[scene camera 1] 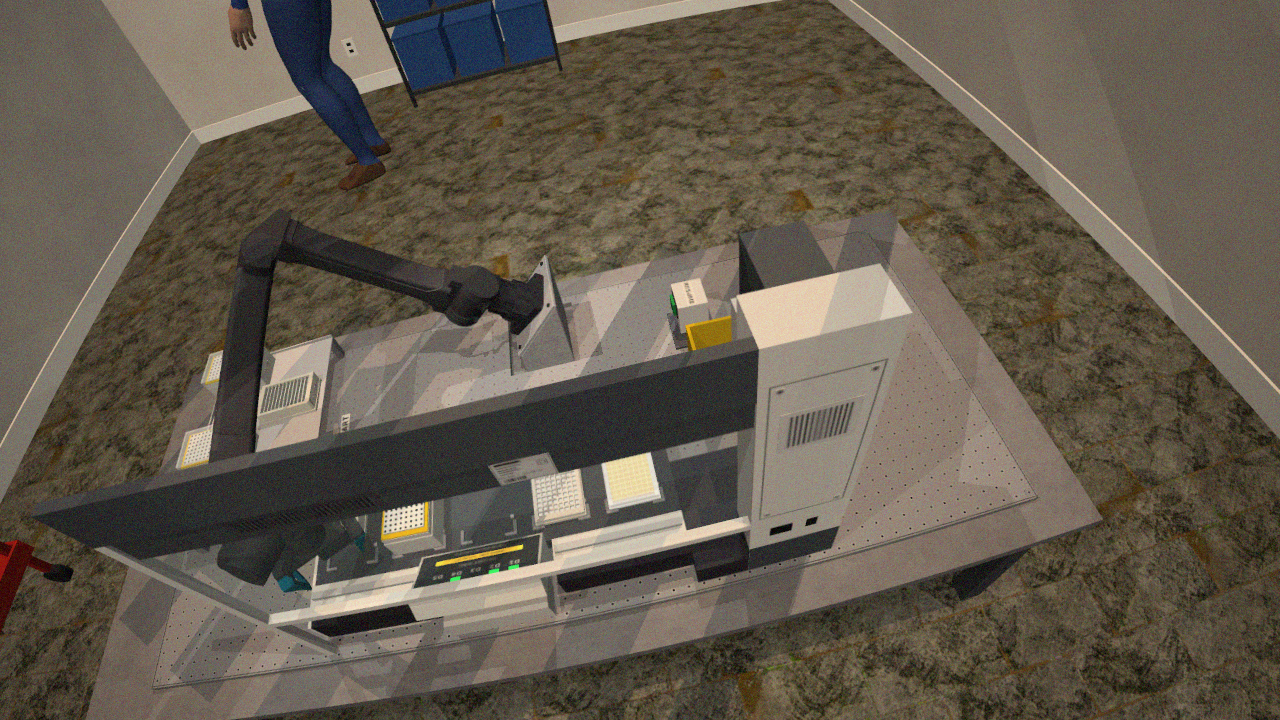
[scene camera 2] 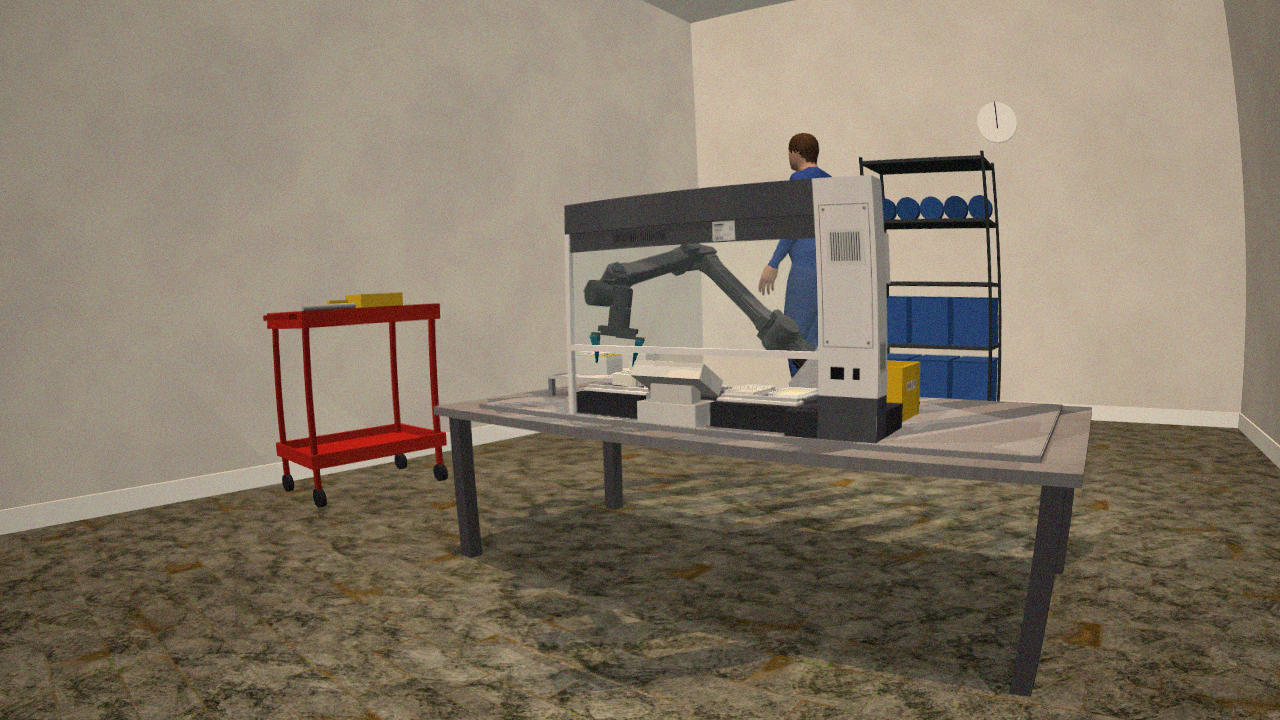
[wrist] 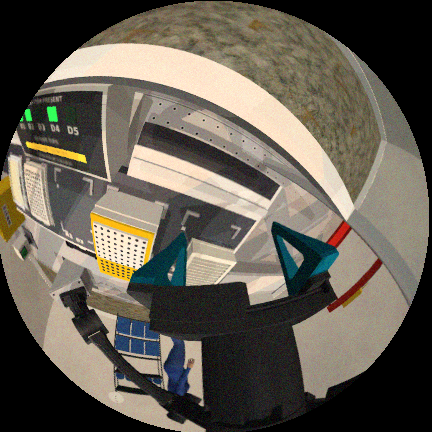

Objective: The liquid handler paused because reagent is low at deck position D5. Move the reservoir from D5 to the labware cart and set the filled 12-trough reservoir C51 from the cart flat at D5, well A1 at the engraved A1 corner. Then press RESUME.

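Frame: origin at the arm's base, x ahead, y left, z up, level; centimetres.
Seen in the pictures: gripper, fingertip midpoint: [scene camera 1: 336, 567] [scene camera 2: 614, 364] [wrist: 229, 231]; arm's base, link origin: [scene camera 1: 529, 305] [scene camera 2: 812, 363] [wrist: 72, 295].
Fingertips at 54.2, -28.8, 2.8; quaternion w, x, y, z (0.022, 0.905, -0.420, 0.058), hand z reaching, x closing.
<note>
Offsets run from my fingertips to a thing's middle, as dx, dy, dz.
My gripper [scene camera 1: 324, 562] [scene camera 2: 617, 351] [wrist: 229, 231] is open and empty above the D5 end of the deck. In the wrist view a white troughed reservoir {-13.7, -4.9, -5.0} [wrist: 210, 265] stands low beyond the left finger, at the rear part of D5; two corner brackets show in front of it. Its engraved corner is not readable. Another white troughed reservoir {-40.4, -25.1, -5.1} [scene camera 1: 288, 394] stands on a white stand [scene camera 1: 310, 355] at the table's rear left. The status screen [scene camera 1: 478, 562] [wrist: 65, 130] shows the D4 lamp green and D5 dark. A button box {-50.8, +61.4, -7.5} [scene camera 1: 689, 300] [wrist: 22, 251] with a green button stands at the rear.
A yellow-rimmed tip rack [scene camera 1: 404, 521] [wrist: 124, 245] stands beside D5. The handler's dark top beam [scene camera 1: 626, 402] [scene camera 2: 689, 210] and white front rail [wrist: 200, 72] enclose the deck. A yellow bin {-32.3, +66.3, -6.0} [scene camera 1: 709, 333] [wrist: 9, 210] stands near the button box. A red cart [scene camera 2: 358, 313] stands left of the table.
</note>
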